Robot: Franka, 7 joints.
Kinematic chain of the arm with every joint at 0, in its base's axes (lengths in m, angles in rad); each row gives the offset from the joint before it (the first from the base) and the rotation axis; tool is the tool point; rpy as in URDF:
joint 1: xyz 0 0 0.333 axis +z
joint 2: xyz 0 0 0 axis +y
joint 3: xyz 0 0 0.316 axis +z
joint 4: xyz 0.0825 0 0 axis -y
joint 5: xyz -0.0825 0 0.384 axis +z
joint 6: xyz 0 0 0 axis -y
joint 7: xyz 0.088 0 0 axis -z
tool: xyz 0 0 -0.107 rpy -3.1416 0 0
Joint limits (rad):
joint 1: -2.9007..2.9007
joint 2: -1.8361..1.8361
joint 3: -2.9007..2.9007
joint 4: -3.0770..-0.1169
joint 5: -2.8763..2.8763
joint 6: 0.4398..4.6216
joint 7: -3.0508..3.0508
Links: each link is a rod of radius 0.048 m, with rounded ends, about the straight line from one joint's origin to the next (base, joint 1, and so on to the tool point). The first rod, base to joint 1, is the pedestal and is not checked.
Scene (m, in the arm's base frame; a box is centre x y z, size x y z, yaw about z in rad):
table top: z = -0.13
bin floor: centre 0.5 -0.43 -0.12 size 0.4 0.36 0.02 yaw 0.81
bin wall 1: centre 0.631 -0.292 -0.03 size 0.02 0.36 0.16 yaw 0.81
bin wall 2: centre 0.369 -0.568 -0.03 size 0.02 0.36 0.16 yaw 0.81
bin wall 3: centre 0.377 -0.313 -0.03 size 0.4 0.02 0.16 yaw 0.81
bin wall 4: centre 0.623 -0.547 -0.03 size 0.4 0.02 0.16 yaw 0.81
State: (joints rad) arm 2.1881 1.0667 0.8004 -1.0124 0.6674 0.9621 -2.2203
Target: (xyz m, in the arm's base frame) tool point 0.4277 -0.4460 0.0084
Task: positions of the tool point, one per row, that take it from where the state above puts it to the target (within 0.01 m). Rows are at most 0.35 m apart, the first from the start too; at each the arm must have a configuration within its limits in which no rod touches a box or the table.
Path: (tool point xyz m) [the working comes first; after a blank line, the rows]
Joints at the target: -0.1790 1.4221 -0.8165 -1.2510 0.3742 1.5574 -2.2203
Straight joint move there: touches bin wall 1, bin wall 3.

1: -0.4807 0.4614 0.2753
2: -0.2294 0.6202 0.2144
3: 0.0865 0.6575 0.1934
4: 0.3943 0.5489 0.2136
5: 0.6186 0.3144 0.2698
6: 0.6637 0.0973 0.2322
7: 0.6391 -0.1143 0.2074
8: 0.5553 -0.3000 0.1945
9: 0.4277 -0.4460 0.1921
10: 0.4348 -0.4499 0.1027
11: 0.4277 -0.4460 0.0084

